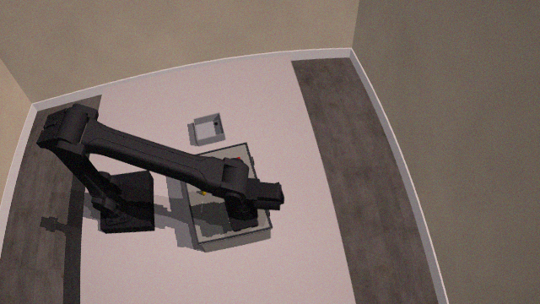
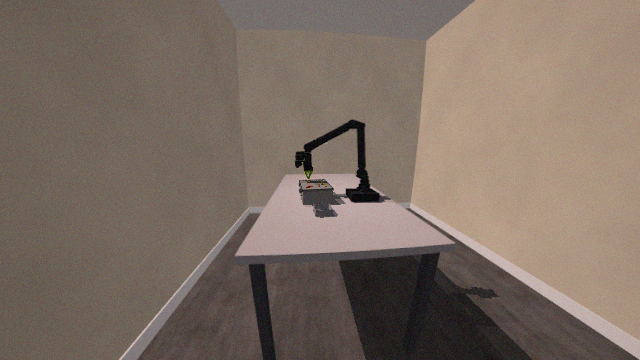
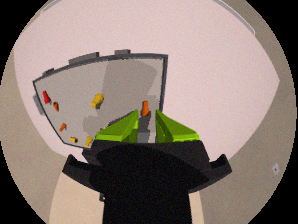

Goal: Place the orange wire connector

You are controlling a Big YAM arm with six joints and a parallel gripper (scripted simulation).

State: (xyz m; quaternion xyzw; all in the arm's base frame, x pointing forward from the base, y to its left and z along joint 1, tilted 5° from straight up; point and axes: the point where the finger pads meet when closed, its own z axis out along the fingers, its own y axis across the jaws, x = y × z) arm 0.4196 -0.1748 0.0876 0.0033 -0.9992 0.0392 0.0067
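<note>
My hand is 3 cm past the tool case, 13 cm to the right of it and 6 cm above it. Round my hand: red connector: 3 cm ahead, 22 cm to the left, 2 cm below.
</note>
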